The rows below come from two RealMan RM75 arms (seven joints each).
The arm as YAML. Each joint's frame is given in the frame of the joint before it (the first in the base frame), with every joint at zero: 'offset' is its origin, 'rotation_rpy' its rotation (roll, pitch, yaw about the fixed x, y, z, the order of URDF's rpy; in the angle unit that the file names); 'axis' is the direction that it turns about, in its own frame. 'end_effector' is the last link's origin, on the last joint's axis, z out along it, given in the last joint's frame.
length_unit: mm
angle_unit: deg
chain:
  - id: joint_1
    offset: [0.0, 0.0, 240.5]
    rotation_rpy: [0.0, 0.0, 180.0]
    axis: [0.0, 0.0, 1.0]
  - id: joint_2
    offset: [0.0, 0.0, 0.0]
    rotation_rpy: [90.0, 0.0, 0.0]
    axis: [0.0, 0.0, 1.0]
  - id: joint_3
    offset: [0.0, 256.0, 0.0]
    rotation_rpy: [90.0, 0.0, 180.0]
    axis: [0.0, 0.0, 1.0]
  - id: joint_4
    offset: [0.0, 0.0, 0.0]
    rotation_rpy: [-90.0, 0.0, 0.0]
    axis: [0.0, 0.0, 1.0]
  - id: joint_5
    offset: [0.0, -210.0, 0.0]
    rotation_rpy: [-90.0, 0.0, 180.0]
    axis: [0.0, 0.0, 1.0]
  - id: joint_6
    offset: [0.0, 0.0, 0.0]
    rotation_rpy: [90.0, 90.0, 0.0]
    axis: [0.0, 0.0, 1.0]
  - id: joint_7
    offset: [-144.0, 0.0, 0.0]
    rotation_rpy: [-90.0, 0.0, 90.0]
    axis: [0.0, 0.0, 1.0]
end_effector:
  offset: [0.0, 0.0, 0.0]
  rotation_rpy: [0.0, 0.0, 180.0]
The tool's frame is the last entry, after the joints.
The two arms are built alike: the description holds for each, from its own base.
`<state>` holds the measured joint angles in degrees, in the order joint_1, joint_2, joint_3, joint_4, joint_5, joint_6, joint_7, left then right.
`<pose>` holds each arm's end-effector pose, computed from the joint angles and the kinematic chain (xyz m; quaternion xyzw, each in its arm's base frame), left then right.
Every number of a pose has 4 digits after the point. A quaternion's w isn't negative.
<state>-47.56 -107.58 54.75 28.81 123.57 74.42 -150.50 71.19 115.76 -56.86 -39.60 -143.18 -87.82 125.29</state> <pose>-0.2346 0.4191 0.0252 -0.7554 -0.6394 -0.0907 0.1108 0.0543 0.4319 -0.0159 -0.9770 0.1852 -0.0928 0.0513</pose>
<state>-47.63 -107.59 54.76 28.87 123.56 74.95 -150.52 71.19 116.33 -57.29 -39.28 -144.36 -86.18 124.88</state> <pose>-0.2335 0.4183 0.0249 -0.7566 -0.6390 -0.0894 0.1066 0.0566 0.4334 -0.0208 -0.9768 0.1791 -0.0999 0.0611</pose>
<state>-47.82 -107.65 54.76 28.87 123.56 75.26 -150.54 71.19 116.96 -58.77 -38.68 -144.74 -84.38 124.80</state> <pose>-0.2317 0.4182 0.0242 -0.7579 -0.6380 -0.0886 0.1034 0.0582 0.4330 -0.0286 -0.9768 0.1726 -0.1084 0.0666</pose>
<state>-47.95 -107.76 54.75 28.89 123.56 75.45 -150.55 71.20 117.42 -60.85 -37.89 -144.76 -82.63 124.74</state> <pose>-0.2302 0.4181 0.0233 -0.7588 -0.6373 -0.0883 0.1009 0.0602 0.4322 -0.0364 -0.9766 0.1644 -0.1193 0.0704</pose>
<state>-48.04 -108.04 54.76 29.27 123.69 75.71 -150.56 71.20 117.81 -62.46 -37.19 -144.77 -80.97 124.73</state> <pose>-0.2279 0.4178 0.0218 -0.7612 -0.6349 -0.0876 0.0984 0.0620 0.4319 -0.0428 -0.9763 0.1584 -0.1266 0.0750</pose>
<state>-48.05 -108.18 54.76 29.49 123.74 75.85 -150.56 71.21 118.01 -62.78 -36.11 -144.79 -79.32 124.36</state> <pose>-0.2269 0.4176 0.0212 -0.7624 -0.6338 -0.0874 0.0972 0.0646 0.4331 -0.0470 -0.9761 0.1576 -0.1266 0.0798</pose>
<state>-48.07 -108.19 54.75 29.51 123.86 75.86 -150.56 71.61 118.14 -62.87 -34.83 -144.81 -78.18 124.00</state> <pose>-0.2269 0.4176 0.0211 -0.7627 -0.6335 -0.0866 0.0975 0.0655 0.4336 -0.0507 -0.9761 0.1566 -0.1275 0.0808</pose>
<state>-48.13 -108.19 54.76 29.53 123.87 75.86 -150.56 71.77 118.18 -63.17 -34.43 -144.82 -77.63 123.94</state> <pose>-0.2264 0.4179 0.0212 -0.7631 -0.6330 -0.0865 0.0975 0.0656 0.4340 -0.0522 -0.9760 0.1548 -0.1290 0.0826</pose>
